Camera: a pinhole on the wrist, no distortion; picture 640 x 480 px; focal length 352.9 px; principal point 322.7 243.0 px. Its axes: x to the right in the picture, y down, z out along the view. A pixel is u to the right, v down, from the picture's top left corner.
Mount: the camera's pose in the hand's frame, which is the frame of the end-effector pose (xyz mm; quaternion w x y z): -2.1 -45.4 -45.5 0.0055 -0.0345 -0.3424 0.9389
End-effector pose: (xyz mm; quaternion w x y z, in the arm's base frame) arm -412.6 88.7 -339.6 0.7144 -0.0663 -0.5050 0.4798
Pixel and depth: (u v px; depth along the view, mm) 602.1 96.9 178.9
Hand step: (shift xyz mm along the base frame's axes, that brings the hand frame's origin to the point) -45.6 -221.0 16.8
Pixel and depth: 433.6 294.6 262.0
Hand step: 47.7 -252.7 132.3
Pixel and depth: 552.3 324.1 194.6
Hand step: 67.6 -238.5 55.2
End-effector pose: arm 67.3 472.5 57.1 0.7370 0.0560 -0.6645 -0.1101
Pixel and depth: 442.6 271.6 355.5
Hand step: -237.5 -235.4 -186.4
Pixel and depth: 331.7 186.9 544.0
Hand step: -454.8 -278.3 -80.8
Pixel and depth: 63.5 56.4 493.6
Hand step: -502.5 -212.8 329.2
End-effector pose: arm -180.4 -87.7 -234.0 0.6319 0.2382 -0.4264 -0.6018
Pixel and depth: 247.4 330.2 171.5
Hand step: -157.4 -40.3 -116.7
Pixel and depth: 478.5 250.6 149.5
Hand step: -123.7 65.6 -102.4
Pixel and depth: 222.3 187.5 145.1
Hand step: -138.9 -30.2 -49.4
